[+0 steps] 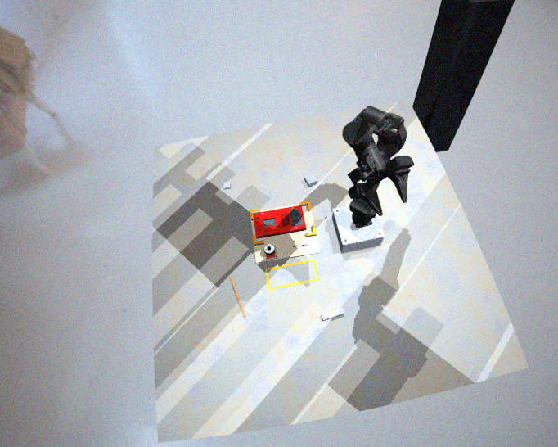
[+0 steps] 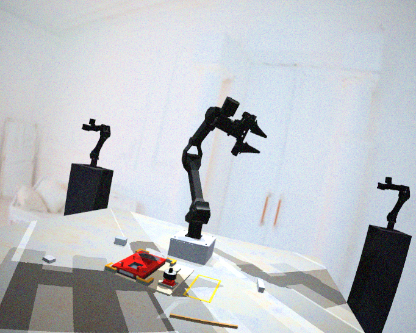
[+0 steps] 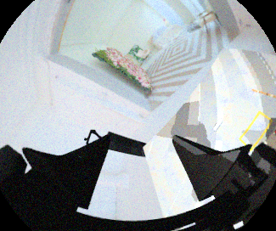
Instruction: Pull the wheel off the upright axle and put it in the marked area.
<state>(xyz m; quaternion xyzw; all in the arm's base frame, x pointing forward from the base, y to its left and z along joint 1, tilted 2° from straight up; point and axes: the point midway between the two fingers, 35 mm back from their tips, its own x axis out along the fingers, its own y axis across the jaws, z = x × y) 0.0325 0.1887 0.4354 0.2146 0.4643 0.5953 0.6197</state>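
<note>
Now: the wheel 470 mm below my gripper tip, 330 mm ahead of it and 180 mm to the right of it. The rest, counted from my gripper tip: wooden stick (510 mm below, 480 mm ahead, 40 mm to the right).
</note>
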